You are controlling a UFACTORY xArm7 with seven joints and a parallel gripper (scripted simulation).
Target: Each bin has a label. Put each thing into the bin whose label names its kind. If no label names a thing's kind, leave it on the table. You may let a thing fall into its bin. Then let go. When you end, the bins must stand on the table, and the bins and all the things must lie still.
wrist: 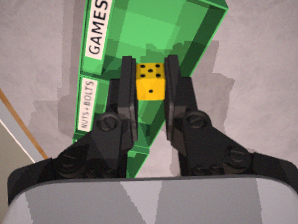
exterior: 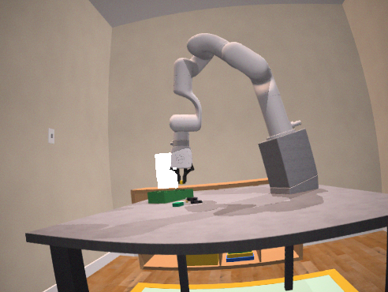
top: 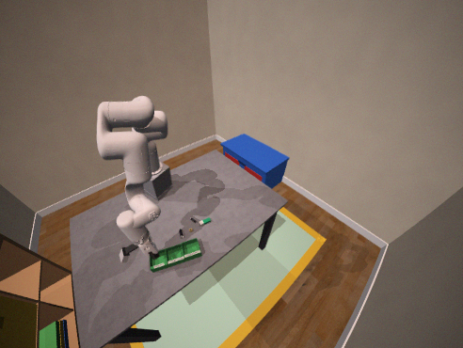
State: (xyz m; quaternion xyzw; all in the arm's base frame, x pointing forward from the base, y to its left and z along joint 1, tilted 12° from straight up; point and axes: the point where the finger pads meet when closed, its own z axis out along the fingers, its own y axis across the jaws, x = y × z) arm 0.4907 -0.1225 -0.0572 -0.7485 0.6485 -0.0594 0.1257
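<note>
The yellow nut lies 9 cm behind my hand, 20 cm to the left of it and 8 cm below it. The rest, counted from my hand: black cylinder: 9 cm behind, 15 cm to the left, 8 cm below; then green three-compartment bin: 2 cm ahead, 8 cm to the left, 7 cm below; then small black object: 14 cm behind, 24 cm to the left, 8 cm below.
</note>
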